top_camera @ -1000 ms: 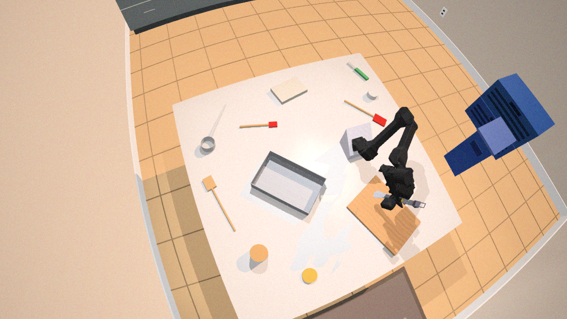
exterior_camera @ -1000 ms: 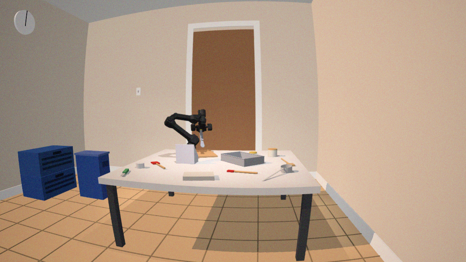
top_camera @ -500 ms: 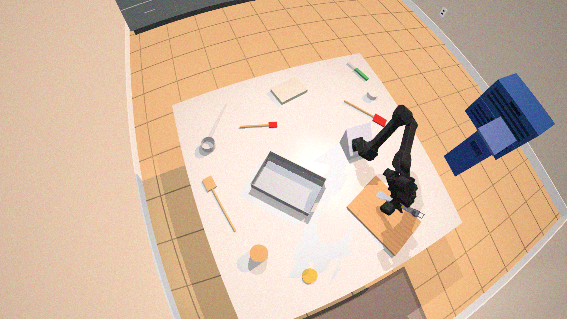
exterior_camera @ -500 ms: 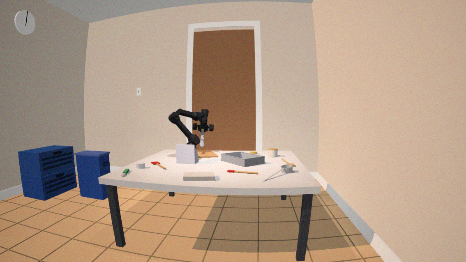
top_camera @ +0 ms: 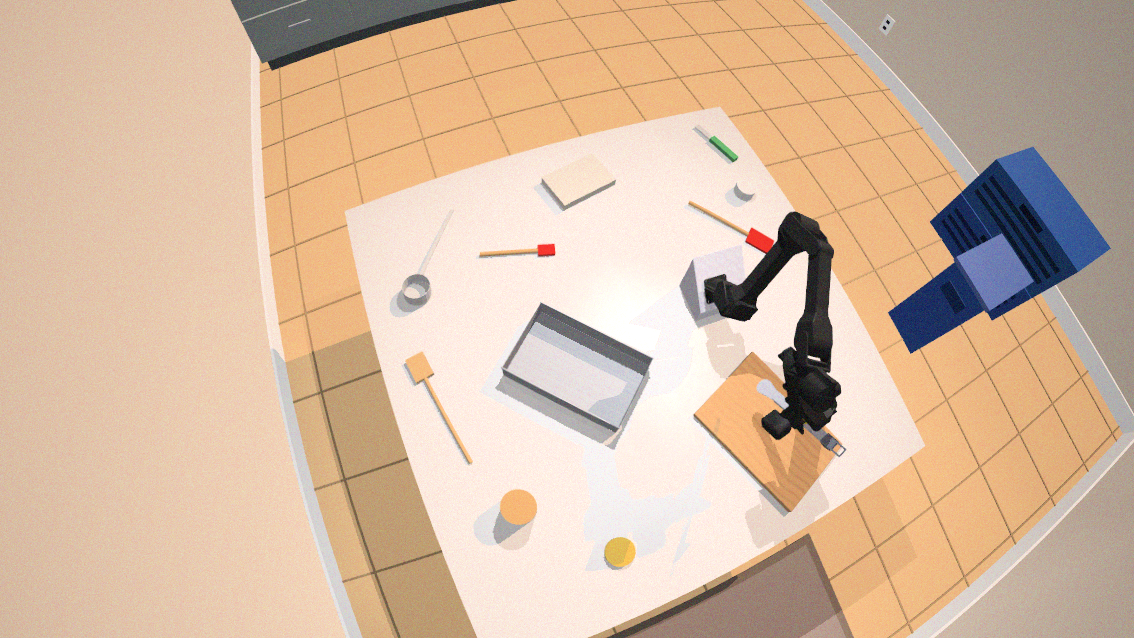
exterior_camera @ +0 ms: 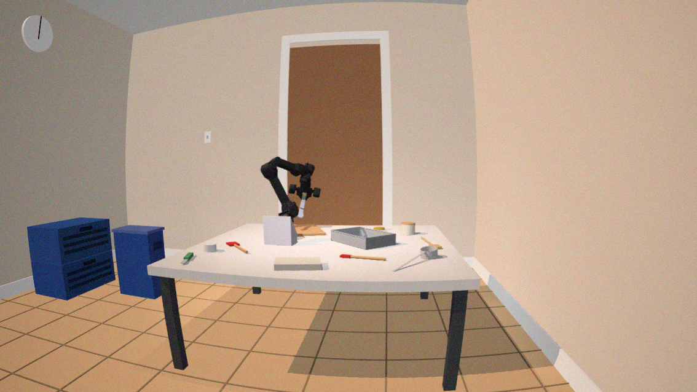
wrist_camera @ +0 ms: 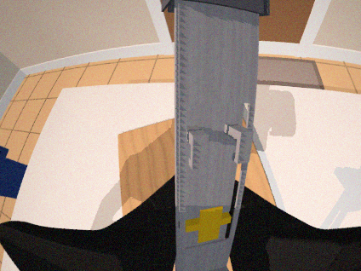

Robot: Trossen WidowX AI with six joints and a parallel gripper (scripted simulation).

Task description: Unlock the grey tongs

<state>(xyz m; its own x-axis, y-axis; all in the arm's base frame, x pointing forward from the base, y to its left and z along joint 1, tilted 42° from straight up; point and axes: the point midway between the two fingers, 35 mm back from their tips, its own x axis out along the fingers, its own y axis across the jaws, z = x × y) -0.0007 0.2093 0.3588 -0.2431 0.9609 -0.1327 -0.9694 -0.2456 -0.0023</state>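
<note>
Now: gripper tip 10 mm short of the yellow lock piece, 20 mm to the left of it and 30 mm below it. Round my gripper tip: grey roasting tin: 400 mm ahead, 350 mm to the right, 160 mm below; then wooden board: 10 mm behind, 40 mm to the right, 180 mm below; then yellow disc: 450 mm ahead, 100 mm to the left, 180 mm below.
</note>
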